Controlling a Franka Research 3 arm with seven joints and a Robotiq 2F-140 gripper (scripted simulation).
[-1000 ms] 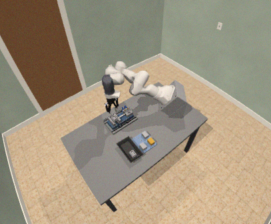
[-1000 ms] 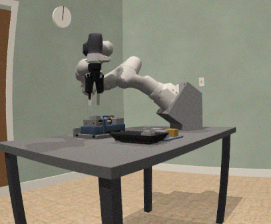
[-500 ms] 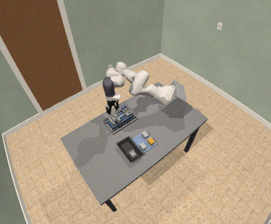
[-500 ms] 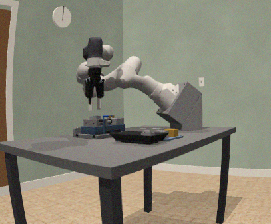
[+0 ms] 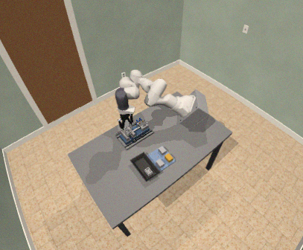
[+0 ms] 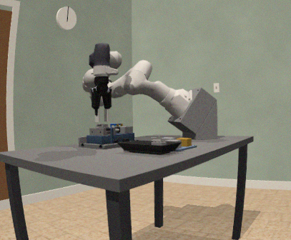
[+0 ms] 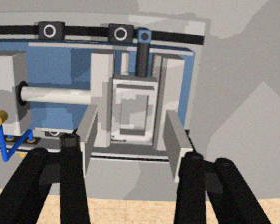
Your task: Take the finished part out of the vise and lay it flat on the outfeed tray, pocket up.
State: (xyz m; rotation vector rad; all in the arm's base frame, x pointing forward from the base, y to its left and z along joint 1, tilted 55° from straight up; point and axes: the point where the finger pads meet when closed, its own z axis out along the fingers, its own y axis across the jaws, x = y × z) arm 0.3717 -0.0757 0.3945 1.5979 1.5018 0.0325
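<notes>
Now: hand 80 mm past the screw rod, 80 mm above it and 30 mm to the right of it. Round my hand: brass block (420 mm to the left, 130 mm below, 10 mm behind); white block (380 mm to the left, 130 mm below, 70 mm ahead); blue vise (120 mm below, 60 mm behind, 20 mm to the left).
</notes>
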